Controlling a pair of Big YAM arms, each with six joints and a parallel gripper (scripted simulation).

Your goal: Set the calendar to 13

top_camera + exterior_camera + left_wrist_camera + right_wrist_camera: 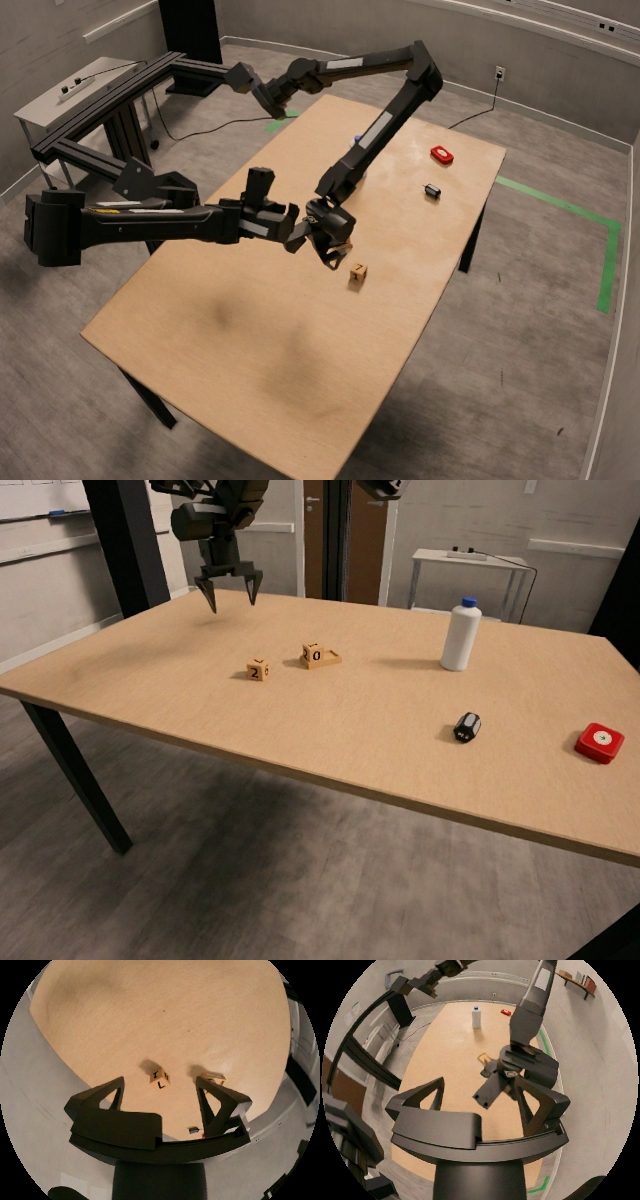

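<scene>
My left gripper is now 180 mm to the right of the wooden digit cube, 110 mm above it and 30 mm past it. From my left hand the other things lie so: white bottle 530 mm to the left, 100 mm behind, 60 mm below; then wooden cube 120 mm below, 80 mm to the left, 70 mm ahead; then wooden tray 200 mm to the left, 130 mm below, 40 mm behind.
</scene>
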